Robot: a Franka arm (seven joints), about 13 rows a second.
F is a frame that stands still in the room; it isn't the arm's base.
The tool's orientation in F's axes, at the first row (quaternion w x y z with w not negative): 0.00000, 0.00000, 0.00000, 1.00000
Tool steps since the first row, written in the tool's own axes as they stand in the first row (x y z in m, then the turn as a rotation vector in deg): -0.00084, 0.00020, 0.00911, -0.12, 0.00, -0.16; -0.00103, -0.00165, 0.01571, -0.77, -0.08, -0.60; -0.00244, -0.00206, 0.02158, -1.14, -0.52, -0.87; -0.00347, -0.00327, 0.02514, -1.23, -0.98, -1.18; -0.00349, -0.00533, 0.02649, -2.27, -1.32, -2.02
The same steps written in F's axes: 0.00084, -0.00020, 0.00911, 0.12, 0.00, -0.16; 0.00103, 0.00165, 0.01571, 0.77, 0.08, -0.60; 0.00244, 0.00206, 0.02158, 1.14, 0.52, -0.87; 0.00347, 0.00327, 0.02514, 1.23, 0.98, -1.18; 0.00349, 0.00533, 0.02649, 2.27, 1.32, -2.02
